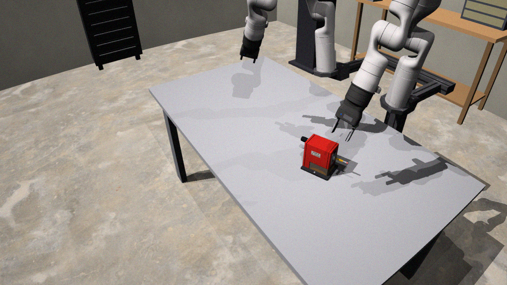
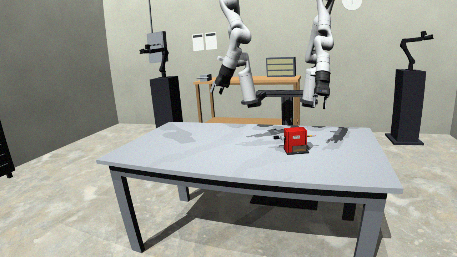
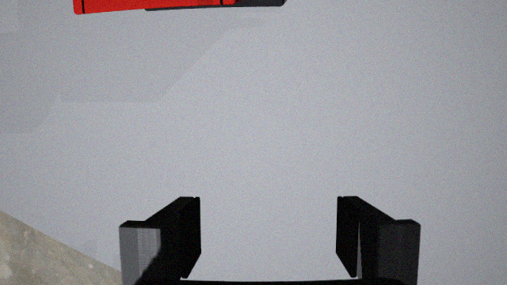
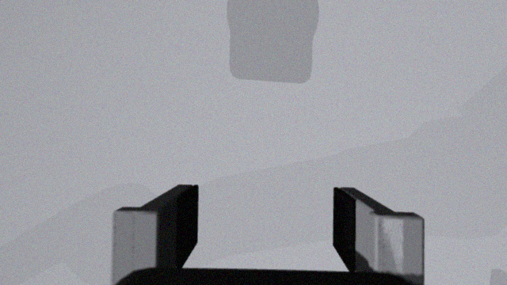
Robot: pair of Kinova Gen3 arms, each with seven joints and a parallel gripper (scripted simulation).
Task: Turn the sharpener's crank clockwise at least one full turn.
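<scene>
The black knob is 32 cm to the left of my right hand, 29 cm below it and 6 cm behind it.
</scene>
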